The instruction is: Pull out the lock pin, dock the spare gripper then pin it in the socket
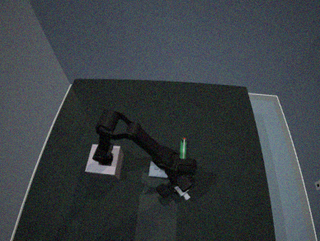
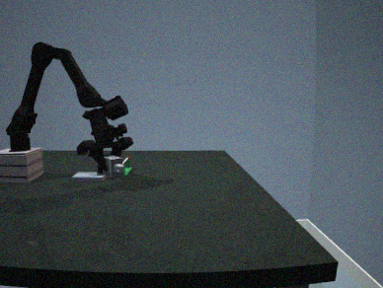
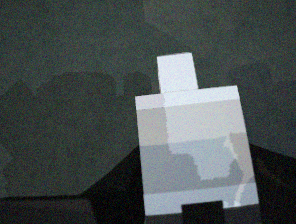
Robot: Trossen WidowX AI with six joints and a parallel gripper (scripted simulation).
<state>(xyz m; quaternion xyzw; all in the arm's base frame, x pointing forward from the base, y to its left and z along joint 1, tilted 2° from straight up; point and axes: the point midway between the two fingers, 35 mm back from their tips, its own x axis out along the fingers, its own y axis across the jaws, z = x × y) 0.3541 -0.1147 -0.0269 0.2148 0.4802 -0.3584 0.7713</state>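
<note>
The grey mount socket lies 9 cm behind my gripper tip and 12 cm to the left of it. Also, from my gripper tip: green rest 2 cm ahead, 22 cm to the left, 3 cm below; then spare gripper 1 cm above.
</note>
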